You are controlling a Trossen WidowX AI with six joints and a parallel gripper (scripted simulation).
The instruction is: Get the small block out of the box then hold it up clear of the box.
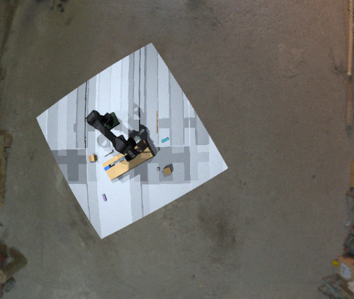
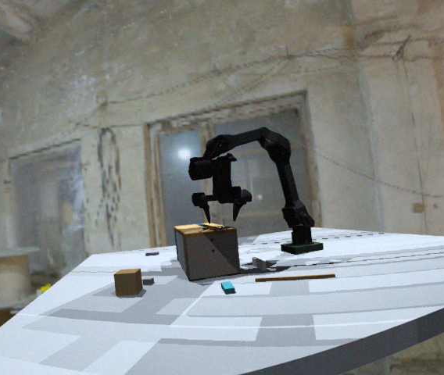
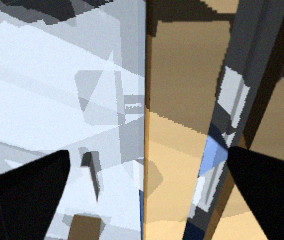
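Now: gripper tip 80 mm above the box, 40 mm short of it and 30 mm to the left of it. From my gripper tip the other things lie so: light blue block (50 mm below, 50 mm ahead, 30 mm to the right); thin wooden stick (280 mm to the left, 150 mm behind, 140 mm below); teal block (300 mm to the left, 130 mm below, 10 mm ahead).
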